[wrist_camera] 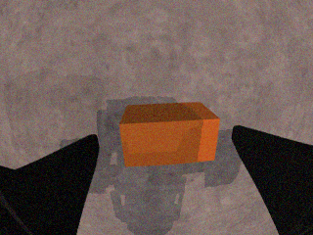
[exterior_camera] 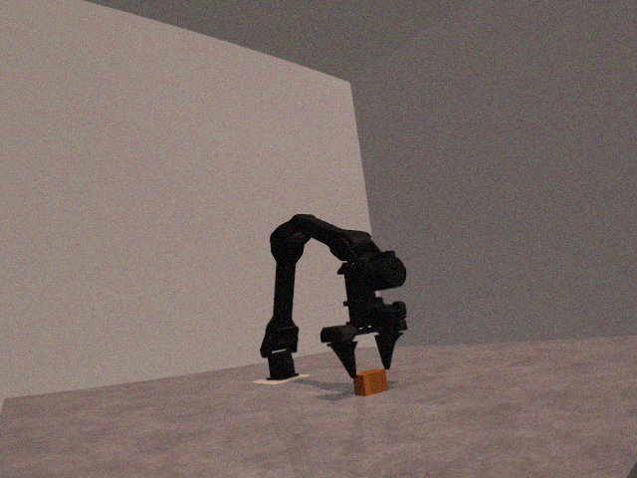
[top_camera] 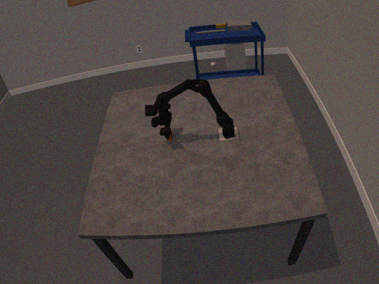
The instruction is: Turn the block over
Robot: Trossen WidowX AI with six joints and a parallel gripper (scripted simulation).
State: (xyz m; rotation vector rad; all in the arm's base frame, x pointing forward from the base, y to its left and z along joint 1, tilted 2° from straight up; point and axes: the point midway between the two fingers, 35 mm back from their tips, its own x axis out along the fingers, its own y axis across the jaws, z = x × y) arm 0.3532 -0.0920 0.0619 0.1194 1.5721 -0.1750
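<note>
Right now the orange block is 1 cm behind my gripper tip and 2 cm below it.
</note>
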